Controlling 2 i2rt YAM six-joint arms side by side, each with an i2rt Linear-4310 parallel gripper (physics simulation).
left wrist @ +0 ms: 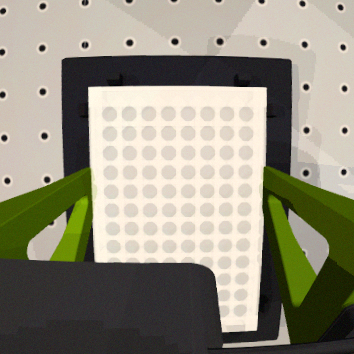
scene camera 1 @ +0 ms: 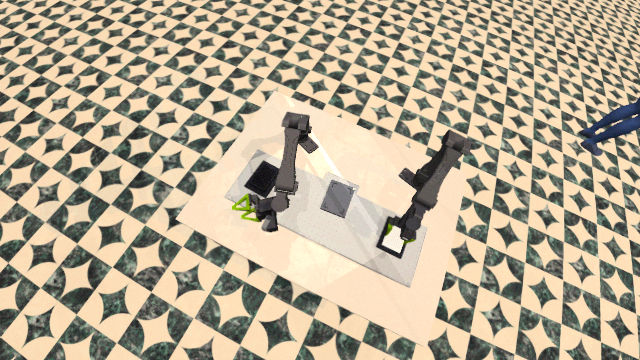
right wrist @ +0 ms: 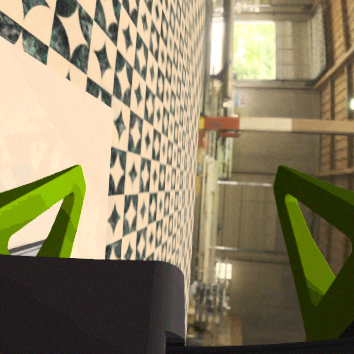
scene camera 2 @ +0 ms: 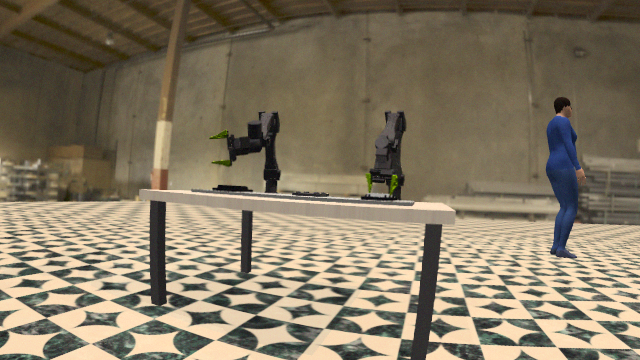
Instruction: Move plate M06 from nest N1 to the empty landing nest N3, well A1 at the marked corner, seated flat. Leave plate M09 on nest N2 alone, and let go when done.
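A white well plate (scene camera 1: 393, 241) (left wrist: 178, 210) lies in a black nest (scene camera 1: 389, 251) (left wrist: 175, 70) at the right of scene camera 1. My left gripper (scene camera 1: 399, 235) (scene camera 2: 382, 192) (left wrist: 177, 177) points down, its fingers against the plate's two long sides, shut on it. A dark plate (scene camera 1: 262, 178) (scene camera 2: 232, 188) sits at the left end. The grey nest (scene camera 1: 338, 198) (scene camera 2: 310, 194) in the middle is empty, with corner brackets. Plate and nest labels and the A1 mark are not readable. My right gripper (scene camera 1: 238, 212) (scene camera 2: 211, 149) (right wrist: 179, 175) is open and empty, raised, pointing sideways.
A grey perforated board (scene camera 1: 310, 227) carries the nests on the pale table (scene camera 1: 300, 260) (scene camera 2: 430, 214). The right arm stands between the dark plate and the middle nest in scene camera 1. A person in blue (scene camera 1: 615, 127) (scene camera 2: 562, 145) stands away from the table at the right.
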